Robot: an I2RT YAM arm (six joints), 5 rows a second.
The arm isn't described. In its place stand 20 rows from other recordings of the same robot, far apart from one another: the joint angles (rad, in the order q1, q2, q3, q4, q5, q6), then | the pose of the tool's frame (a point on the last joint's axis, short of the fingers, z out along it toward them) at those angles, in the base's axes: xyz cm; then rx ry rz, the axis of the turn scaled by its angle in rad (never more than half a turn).
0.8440, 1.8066, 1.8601, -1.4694, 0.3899, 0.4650 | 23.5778 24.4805 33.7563 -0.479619 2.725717 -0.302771
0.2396, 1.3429, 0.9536, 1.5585, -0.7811, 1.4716 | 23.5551 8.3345 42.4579 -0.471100 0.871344 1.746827
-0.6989, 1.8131, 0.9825, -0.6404, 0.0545, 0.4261 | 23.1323 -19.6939 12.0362 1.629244 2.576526 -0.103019
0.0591, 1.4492, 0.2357, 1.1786, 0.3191, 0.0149 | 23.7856 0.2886 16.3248 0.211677 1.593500 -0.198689
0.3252, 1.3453, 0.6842, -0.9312, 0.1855, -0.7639 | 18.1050 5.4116 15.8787 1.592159 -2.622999 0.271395
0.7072, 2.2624, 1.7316, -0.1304, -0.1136, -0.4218 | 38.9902 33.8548 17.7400 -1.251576 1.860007 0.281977
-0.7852, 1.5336, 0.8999, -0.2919, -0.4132, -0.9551 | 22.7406 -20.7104 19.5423 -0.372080 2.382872 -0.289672
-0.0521, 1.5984, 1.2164, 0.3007, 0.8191, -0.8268 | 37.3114 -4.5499 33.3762 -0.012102 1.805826 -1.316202
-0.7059, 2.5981, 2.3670, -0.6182, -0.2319, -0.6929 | 43.9056 -36.3511 17.0737 -0.090652 2.421949 -0.372239
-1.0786, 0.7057, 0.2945, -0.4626, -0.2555, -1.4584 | 7.2777 -11.6685 15.8641 -0.606398 2.515675 -0.797734
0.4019, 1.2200, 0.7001, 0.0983, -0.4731, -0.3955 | 24.0435 11.9819 24.8532 -1.037510 1.678881 0.474107
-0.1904, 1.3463, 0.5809, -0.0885, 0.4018, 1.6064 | 24.2473 -6.0911 16.3917 1.942031 1.317954 0.208105
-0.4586, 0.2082, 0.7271, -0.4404, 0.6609, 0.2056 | 3.2006 -4.0172 34.9680 0.982881 1.197161 -0.692354
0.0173, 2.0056, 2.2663, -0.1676, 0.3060, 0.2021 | 46.0055 -0.2766 48.4094 0.381170 1.432369 -0.048373
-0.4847, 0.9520, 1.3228, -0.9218, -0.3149, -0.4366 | 15.1450 -6.7292 41.6787 -0.135336 2.095232 -0.222475
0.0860, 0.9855, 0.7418, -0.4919, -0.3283, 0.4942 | 20.4494 2.9152 26.0399 0.306717 2.332658 0.670221
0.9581, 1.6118, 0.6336, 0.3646, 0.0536, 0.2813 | 17.8104 25.0054 14.4486 -0.719571 2.139141 0.630772
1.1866, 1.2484, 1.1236, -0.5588, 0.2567, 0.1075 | 10.9948 24.7843 32.4452 -1.040482 2.006903 0.414007
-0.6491, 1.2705, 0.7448, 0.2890, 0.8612, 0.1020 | 20.5471 -18.9810 27.1849 1.239976 1.406308 -1.154833
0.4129, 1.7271, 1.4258, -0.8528, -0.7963, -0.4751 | 31.3025 16.4912 26.8439 -1.283708 2.177481 1.041949
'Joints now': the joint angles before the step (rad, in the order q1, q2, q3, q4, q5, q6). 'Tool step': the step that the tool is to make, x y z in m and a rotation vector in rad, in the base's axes. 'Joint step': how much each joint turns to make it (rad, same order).
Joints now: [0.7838 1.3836 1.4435 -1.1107 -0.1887 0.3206]
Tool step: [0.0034 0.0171 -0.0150 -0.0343 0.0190 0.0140]
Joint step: [0.0371 0.0536 -0.0093 0.0279 0.0200 0.0156]
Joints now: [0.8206 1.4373 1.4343 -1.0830 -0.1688 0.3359]
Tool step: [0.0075 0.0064 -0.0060 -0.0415 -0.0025 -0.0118]
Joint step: [0.0000 0.0429 0.0198 -0.0061 0.0322 -0.0031]
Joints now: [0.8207 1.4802 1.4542 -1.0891 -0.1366 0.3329]
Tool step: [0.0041 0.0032 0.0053 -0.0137 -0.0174 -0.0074]
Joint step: [0.0000 0.0230 0.0427 -0.0182 0.0231 -0.0031]
